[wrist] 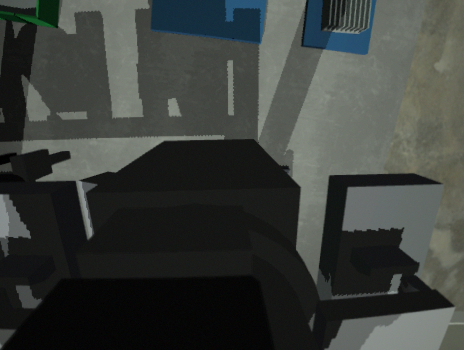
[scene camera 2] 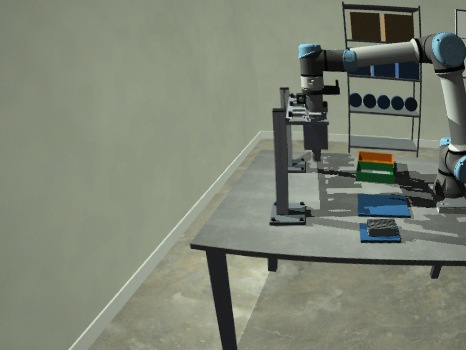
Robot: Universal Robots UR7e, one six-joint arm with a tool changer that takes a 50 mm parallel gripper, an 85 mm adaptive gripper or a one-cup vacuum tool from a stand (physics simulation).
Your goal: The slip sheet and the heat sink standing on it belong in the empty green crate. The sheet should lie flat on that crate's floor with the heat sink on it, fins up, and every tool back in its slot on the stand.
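Frame: origin at the arm's base, x down, y right, z back, level; millimetres.
Seen in the pictures: arm's base, link origin: [scene camera 2: 448, 191].
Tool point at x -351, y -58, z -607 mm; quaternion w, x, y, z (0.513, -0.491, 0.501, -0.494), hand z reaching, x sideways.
Offsets run from my tool point to a thing's top centre. "*": to the spot under its first point.
The heat sink @(dx +335, dy -198, dz +224 mm) [scene camera 2: 382, 227] [wrist: 348, 15] stands fins up on the small blue slip sheet @(dx +365, dy -199, dz +219 mm) [scene camera 2: 380, 239] [wrist: 357, 42], near the table's front edge. The green crate @(dx +332, dy +352, dz +321 mm) [scene camera 2: 375, 178] [wrist: 48, 12] stands farther back; part of its floor shows in the scene view, and a corner of it shows in the wrist view. My gripper [scene camera 2: 316, 156] points down from the arm, beside the tool stand's brackets and well away from the heat sink. Its fingertips look small and dark in the scene view, and its dark body hides them in the wrist view. I cannot tell whether they are open or shut.
The tool stand [scene camera 2: 281, 160] rises left of my gripper, and its grey blocks @(* dx +33, dy -57, dz +36 mm) [wrist: 392, 205] are close on both sides in the wrist view. A larger blue sheet @(dx +365, dy -7, dz +274 mm) [scene camera 2: 384, 205] [wrist: 195, 20] lies between the heat sink and the crates. An orange crate [scene camera 2: 376, 157] stands behind the green one.
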